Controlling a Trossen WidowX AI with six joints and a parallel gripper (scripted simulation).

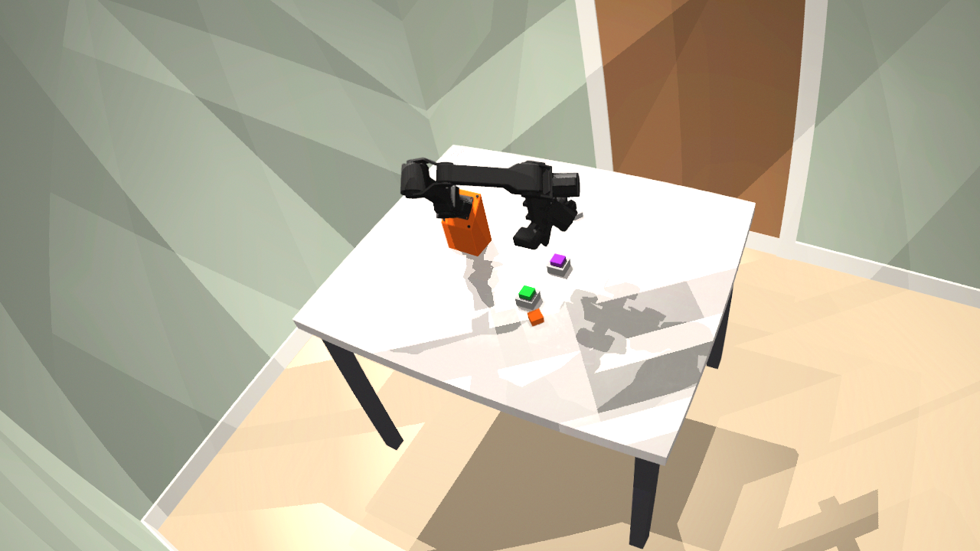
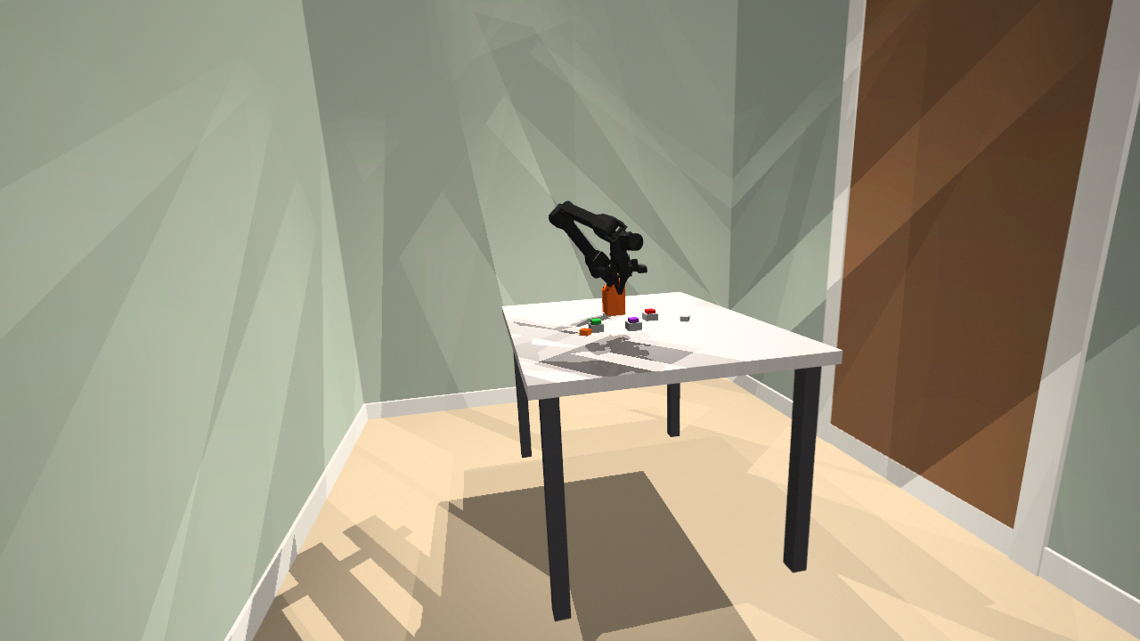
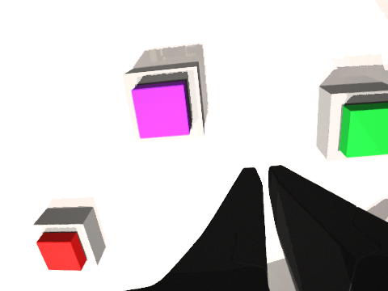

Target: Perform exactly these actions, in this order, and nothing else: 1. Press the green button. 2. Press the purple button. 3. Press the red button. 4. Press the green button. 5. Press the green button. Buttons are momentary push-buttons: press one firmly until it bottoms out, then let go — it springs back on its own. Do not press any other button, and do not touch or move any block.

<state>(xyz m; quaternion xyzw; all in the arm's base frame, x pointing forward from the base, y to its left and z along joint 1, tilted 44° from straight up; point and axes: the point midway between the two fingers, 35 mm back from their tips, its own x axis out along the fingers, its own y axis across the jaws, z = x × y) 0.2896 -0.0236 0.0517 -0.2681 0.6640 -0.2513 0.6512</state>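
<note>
Now: gripper tip 10 cm above the purple button and 5 cm to the right of it. Also, from my gripper tip: small orange block: 13 cm to the right, 12 cm below, 3 cm ahead; green button: 10 cm below, 9 cm to the right, 2 cm behind; red button: 15 cm to the left, 12 cm behind, 10 cm below.
</note>
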